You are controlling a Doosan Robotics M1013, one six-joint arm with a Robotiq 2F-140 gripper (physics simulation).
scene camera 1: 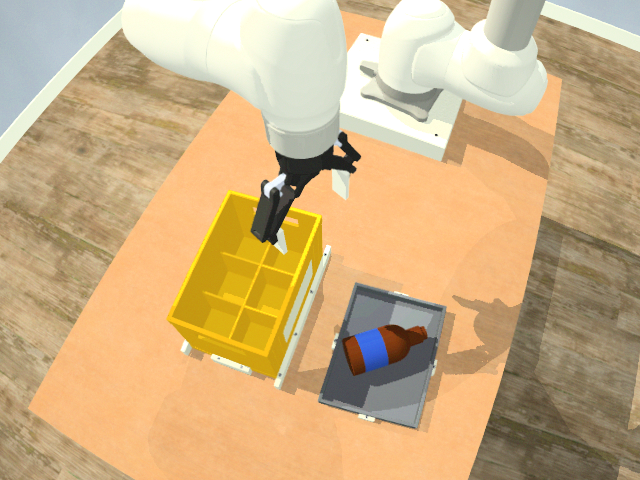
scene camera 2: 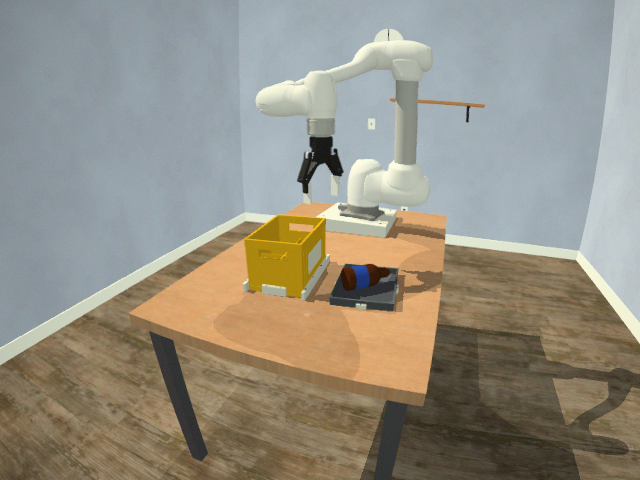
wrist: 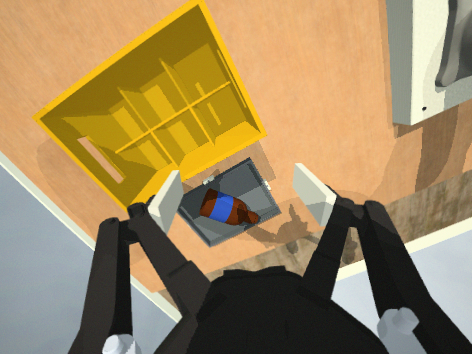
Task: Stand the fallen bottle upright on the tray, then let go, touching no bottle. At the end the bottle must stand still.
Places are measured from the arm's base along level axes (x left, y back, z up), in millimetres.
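Pixels of known places: gripper, fingertip midpoint: [scene camera 1: 310, 219] [scene camera 2: 321, 199] [wrist: 238, 178]; arm's base, origin of the base link: [scene camera 1: 405, 89] [scene camera 2: 362, 214].
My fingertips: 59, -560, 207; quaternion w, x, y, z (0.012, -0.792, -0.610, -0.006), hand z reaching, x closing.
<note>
For each thing: its middle in the pictures, then the offset to it from my fingertips, as dx, dy, dz.
- brown bottle with a blue label, body centre: [scene camera 1: 387, 345] [wrist: 231, 210] [scene camera 2: 367, 275] +191, -56, -217
- grey tray, body centre: [scene camera 1: 384, 354] [wrist: 227, 206] [scene camera 2: 366, 285] +195, -67, -246
- yellow crate, body centre: [scene camera 1: 252, 286] [wrist: 170, 118] [scene camera 2: 288, 252] -79, -94, -171
A brown bottle with a blue label [scene camera 1: 373, 350] [scene camera 2: 360, 277] [wrist: 223, 207] lies on its side in the grey tray [scene camera 1: 413, 410] [scene camera 2: 361, 300] [wrist: 210, 244]. In scene camera 1 its neck points right, towards the tray's right wall, and its base lies towards the crate. My gripper [scene camera 1: 311, 219] [scene camera 2: 321, 193] [wrist: 238, 178] is open and empty. It hangs pointing down, high above the table, on the arm-base side of the bottle and well apart from it. In the wrist view the bottle shows between the two fingers, far below them.
A yellow crate [scene camera 1: 175, 318] [scene camera 2: 276, 273] [wrist: 120, 65] with dividers stands beside the tray, its walls much higher than the tray's. White brackets [scene camera 1: 295, 334] hold its side. The arm's white base plate [scene camera 1: 395, 126] [scene camera 2: 356, 225] stands at the table's far end.
</note>
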